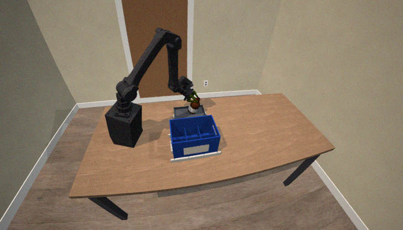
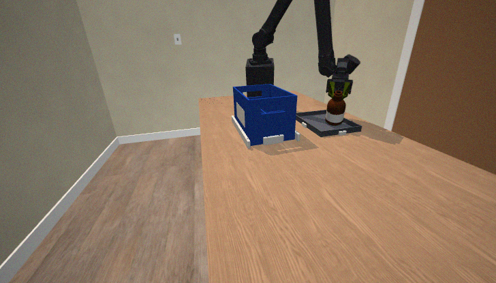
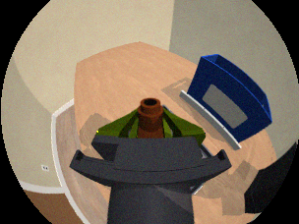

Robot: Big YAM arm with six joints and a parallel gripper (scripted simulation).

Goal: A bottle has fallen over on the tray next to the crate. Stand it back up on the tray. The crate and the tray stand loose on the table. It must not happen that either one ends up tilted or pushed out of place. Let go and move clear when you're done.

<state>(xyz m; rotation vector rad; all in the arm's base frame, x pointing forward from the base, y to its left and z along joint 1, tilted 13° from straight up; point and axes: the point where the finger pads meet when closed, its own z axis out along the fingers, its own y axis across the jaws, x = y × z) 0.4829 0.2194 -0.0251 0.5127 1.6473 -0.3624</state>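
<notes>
Now: hand 2 cm past the brown bottle, 1 cm to the right of it and 5 cm above it. The rest, counted from my hand: dark grey tray 6 cm behind, 1 cm to the right, 13 cm below; then blue crate 6 cm behind, 31 cm to the right, 6 cm below.
</notes>
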